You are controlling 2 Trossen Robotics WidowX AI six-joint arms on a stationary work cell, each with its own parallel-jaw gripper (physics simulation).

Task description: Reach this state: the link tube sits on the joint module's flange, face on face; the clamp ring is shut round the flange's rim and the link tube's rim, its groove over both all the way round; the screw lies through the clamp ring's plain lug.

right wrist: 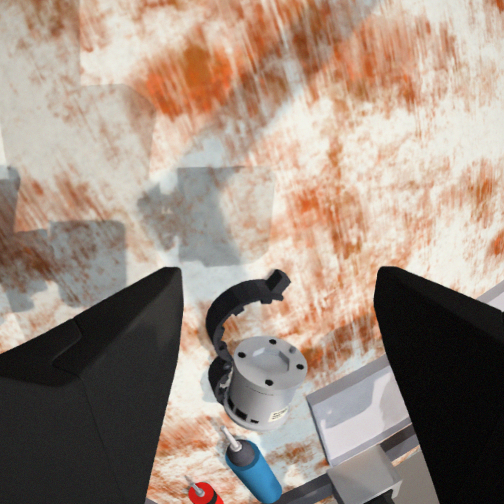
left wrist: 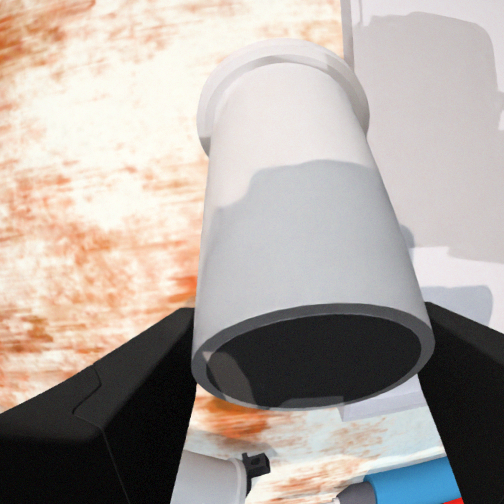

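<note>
My left gripper [left wrist: 310, 365] is shut on the white link tube [left wrist: 300, 225], its black fingers on either side of the tube's open near end. The tube is held above the table, tilted, with its flanged rim [left wrist: 280, 70] at the far end. In the right wrist view the grey joint module [right wrist: 262, 382] stands upright on the table, flange face up. The black clamp ring [right wrist: 235, 305] lies open beside it, partly round its base. My right gripper [right wrist: 278, 285] is open and empty, high above them. I see no screw.
A blue-handled screwdriver [right wrist: 250, 467] and a red-handled one [right wrist: 202, 492] lie just in front of the joint module. A grey bracket or fixture [right wrist: 360, 415] stands to its right. A white panel [left wrist: 430, 125] stands behind the link tube in the left wrist view.
</note>
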